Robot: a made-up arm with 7 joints. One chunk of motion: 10 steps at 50 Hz.
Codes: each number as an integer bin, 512 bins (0 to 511) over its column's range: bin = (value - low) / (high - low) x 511, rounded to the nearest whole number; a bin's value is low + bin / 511 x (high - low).
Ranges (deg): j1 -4..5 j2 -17..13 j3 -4..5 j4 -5..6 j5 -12..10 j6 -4..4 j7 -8..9
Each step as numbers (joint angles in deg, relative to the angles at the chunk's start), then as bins.
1 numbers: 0.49 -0.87 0.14 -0.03 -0.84 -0.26 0.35
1 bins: 255 275 235 231 259 239 251
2 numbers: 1.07 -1.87 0.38 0.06 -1.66 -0.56 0.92
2 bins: 288 258 249 235 240 220 268
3 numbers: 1.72 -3.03 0.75 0.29 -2.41 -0.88 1.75
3 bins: 325 238 270 246 223 199 293
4 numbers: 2.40 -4.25 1.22 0.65 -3.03 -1.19 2.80
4 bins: 363 217 296 262 208 179 325
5 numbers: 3.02 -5.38 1.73 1.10 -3.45 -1.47 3.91
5 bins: 399 198 325 283 199 162 358
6 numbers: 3.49 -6.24 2.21 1.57 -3.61 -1.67 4.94
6 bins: 425 183 353 305 195 149 389
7 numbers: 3.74 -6.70 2.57 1.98 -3.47 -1.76 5.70
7 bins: 439 175 373 324 198 143 412
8 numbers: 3.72 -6.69 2.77 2.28 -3.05 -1.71 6.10
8 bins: 438 176 384 338 208 146 424
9 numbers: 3.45 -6.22 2.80 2.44 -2.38 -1.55 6.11
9 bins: 423 184 386 346 223 156 424
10 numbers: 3.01 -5.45 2.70 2.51 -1.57 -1.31 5.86
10 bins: 398 197 380 349 242 172 417
